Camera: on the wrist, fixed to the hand. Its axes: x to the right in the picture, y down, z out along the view.
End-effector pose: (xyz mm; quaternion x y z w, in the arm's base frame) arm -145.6 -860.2 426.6 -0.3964 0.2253 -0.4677 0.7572
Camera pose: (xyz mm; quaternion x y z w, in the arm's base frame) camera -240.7 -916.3 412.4 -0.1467 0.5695 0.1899 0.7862
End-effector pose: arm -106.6 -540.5 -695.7 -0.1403 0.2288 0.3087 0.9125
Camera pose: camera -102.0 -617.3 -776.2 -0.0692 0.3244 0.8659 0.3744
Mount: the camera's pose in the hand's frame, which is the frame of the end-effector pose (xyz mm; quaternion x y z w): 5.5 -52.8 -97.9 -0.1086 0.1102 0.7042 0.6929
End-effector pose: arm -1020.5 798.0 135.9 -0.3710 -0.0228 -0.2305 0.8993
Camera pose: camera -1051.1 696.8 100.9 -0.3454 0.3696 0.4302 0.7477
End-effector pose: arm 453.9 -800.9 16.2 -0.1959 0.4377 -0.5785 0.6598
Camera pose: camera 343.6 -795.2 1.8 0.1646 0.5768 0.0897 0.7951
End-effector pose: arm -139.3 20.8 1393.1 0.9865 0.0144 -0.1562 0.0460
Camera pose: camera -106.3 82.8 1479.6 0.7060 -0.6627 0.0344 0.2474
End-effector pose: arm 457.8 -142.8 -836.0 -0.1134 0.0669 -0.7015 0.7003
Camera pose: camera 382.0 -154.1 -916.8 -0.0302 0.2796 0.0019 0.9596
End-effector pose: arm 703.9 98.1 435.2 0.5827 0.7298 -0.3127 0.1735
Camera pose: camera 662.7 160.0 518.1 0.9333 0.1484 0.0490 0.3233
